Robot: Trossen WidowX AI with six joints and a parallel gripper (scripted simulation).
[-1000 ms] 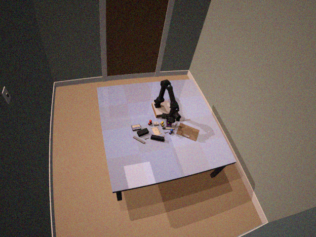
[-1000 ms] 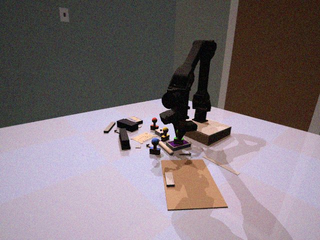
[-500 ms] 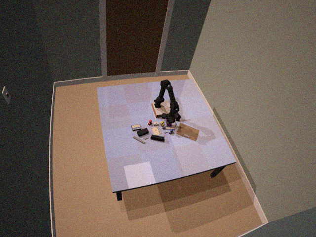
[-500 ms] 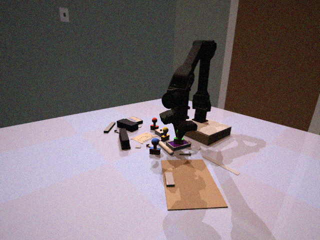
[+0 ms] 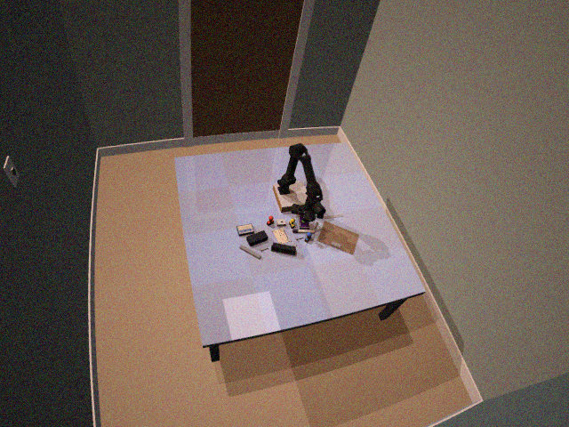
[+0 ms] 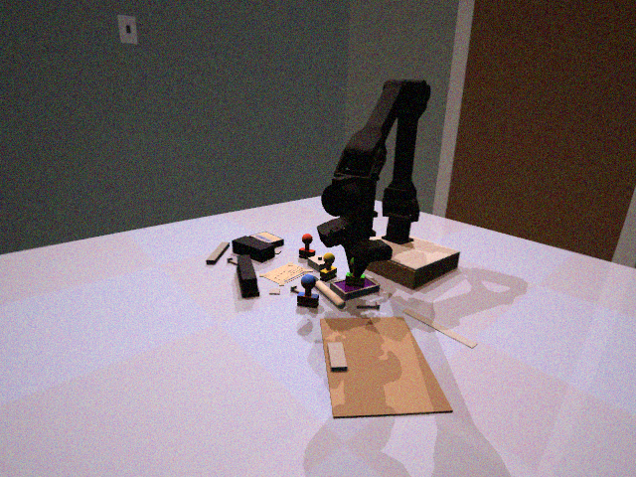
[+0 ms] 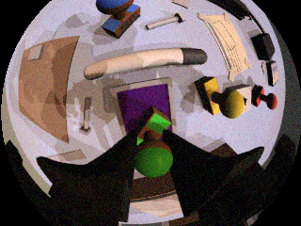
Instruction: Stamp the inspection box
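Right now my gripper tip is 30 mm above the purple ink pad. The rest, counted from my gripper tip: green-knobbed stamp: right at my gripper tip; yellow-knobbed stamp: 80 mm to the right, 20 mm below; blue-knobbed stamp: 120 mm ahead, 20 mm to the right, 20 mm below.
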